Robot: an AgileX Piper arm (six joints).
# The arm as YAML. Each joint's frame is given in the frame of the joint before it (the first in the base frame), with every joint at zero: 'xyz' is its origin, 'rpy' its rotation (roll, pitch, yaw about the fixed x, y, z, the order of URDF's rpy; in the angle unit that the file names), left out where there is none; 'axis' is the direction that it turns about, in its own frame. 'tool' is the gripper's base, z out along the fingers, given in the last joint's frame.
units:
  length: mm
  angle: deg
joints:
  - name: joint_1
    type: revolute
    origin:
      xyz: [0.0, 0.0, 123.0]
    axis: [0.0, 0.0, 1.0]
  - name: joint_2
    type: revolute
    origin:
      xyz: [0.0, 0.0, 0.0]
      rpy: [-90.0, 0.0, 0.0]
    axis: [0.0, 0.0, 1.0]
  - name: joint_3
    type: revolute
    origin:
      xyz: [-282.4, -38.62, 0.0]
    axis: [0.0, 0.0, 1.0]
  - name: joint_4
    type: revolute
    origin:
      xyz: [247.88, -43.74, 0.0]
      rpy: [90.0, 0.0, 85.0]
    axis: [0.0, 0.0, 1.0]
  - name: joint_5
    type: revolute
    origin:
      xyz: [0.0, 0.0, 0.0]
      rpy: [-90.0, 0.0, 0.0]
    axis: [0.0, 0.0, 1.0]
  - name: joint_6
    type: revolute
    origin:
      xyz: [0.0, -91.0, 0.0]
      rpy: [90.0, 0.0, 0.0]
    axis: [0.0, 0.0, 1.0]
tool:
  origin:
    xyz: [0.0, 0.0, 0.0]
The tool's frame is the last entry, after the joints.
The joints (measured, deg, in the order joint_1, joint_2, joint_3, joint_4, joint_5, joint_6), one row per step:
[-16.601, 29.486, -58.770, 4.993, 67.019, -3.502]
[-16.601, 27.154, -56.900, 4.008, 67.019, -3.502]
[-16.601, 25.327, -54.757, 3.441, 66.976, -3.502]
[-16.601, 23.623, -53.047, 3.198, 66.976, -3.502]
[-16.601, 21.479, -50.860, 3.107, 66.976, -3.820]
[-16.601, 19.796, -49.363, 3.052, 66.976, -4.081]
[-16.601, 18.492, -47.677, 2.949, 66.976, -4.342]
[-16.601, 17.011, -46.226, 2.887, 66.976, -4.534]
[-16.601, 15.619, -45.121, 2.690, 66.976, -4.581]
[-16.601, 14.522, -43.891, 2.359, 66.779, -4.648]
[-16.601, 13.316, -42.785, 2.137, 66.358, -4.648]
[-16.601, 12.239, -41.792, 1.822, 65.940, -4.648]
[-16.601, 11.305, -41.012, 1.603, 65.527, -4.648]
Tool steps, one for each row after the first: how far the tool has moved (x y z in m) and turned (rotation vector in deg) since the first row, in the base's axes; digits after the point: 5 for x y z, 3 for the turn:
[-0.00776, 0.00082, -0.00728, -0.910, -0.211, -0.558]
[-0.01222, 0.00128, -0.01629, -1.280, 0.185, -0.878]
[-0.01663, 0.00223, -0.02351, -1.471, 0.248, -1.015]
[-0.02175, 0.00361, -0.03292, -1.793, 0.367, -0.895]
[-0.02593, 0.00478, -0.03941, -2.103, 0.248, -0.789]
[-0.02808, 0.00526, -0.04701, -2.293, 0.686, -0.699]
[-0.03120, 0.00610, -0.05351, -2.508, 0.707, -0.631]
[-0.03452, 0.00678, -0.05849, -2.783, 0.488, -0.724]
[-0.03627, 0.00680, -0.06390, -3.113, 0.519, -0.883]
[-0.03833, 0.00706, -0.06844, -3.424, 0.071, -1.035]
[-0.04008, 0.00710, -0.07251, -3.804, -0.336, -1.238]
[-0.04163, 0.00722, -0.07560, -4.127, -0.828, -1.388]

